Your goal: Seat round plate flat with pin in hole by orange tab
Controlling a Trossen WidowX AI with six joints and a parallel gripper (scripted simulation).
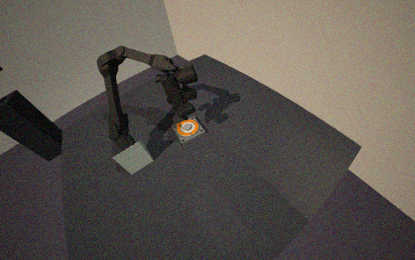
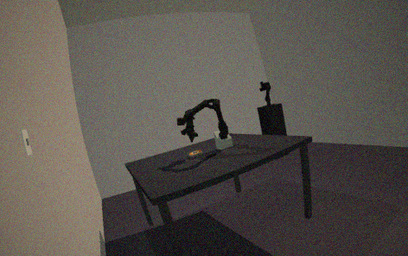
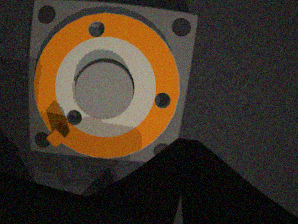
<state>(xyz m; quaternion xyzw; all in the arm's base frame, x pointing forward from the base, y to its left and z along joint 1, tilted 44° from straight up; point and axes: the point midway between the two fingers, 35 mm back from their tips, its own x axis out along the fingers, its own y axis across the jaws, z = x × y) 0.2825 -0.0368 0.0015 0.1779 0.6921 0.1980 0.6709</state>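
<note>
Now: the square grey base 40 mm to the left of my gripper tip and 100 mm below it.
</note>
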